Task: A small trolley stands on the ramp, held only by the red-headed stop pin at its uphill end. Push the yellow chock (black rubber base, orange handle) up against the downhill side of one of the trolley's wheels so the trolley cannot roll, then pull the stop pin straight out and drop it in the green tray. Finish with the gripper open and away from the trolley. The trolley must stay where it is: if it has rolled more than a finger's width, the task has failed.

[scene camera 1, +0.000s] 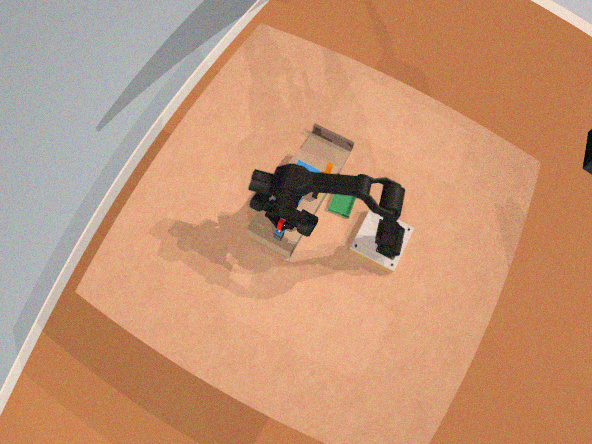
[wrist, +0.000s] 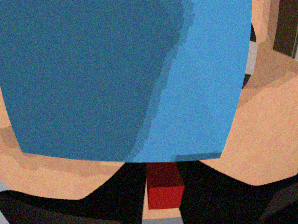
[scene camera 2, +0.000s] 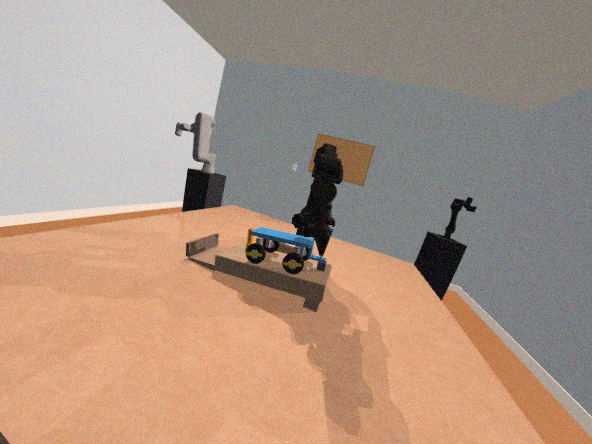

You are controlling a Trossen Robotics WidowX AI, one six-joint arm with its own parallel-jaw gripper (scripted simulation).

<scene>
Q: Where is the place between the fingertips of my gripper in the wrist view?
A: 156, 154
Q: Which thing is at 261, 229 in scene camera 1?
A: A ramp.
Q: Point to a blue trolley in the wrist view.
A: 125, 88
</scene>
